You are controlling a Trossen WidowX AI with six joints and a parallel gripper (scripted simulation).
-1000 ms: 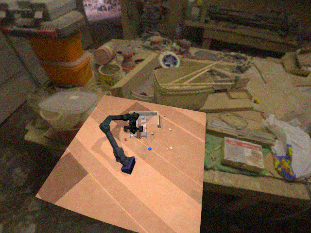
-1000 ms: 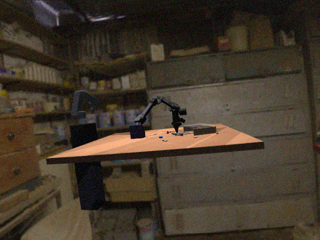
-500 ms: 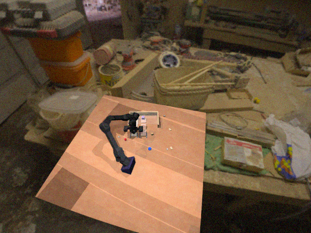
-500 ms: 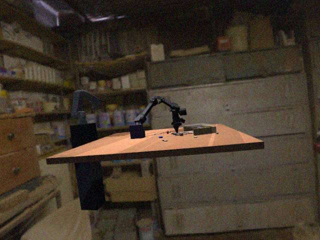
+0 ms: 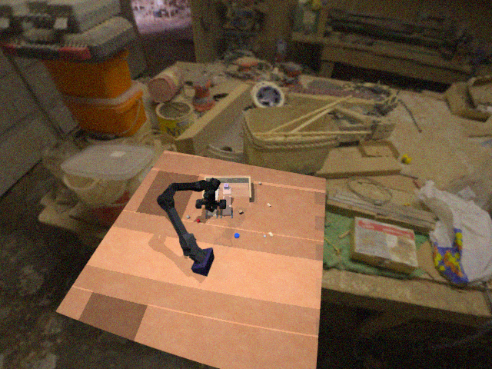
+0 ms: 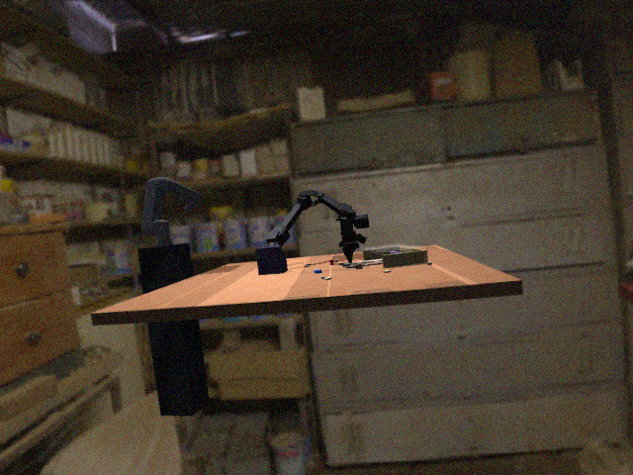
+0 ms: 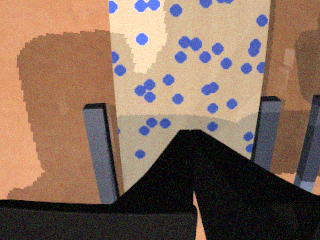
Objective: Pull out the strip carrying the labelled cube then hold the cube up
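Now: the red ball 10 cm behind my gripper tip, 5 cm to the left of it and 1 cm above it. Also, from my gripper tip: blue ball 12 cm behind, 21 cm to the right.
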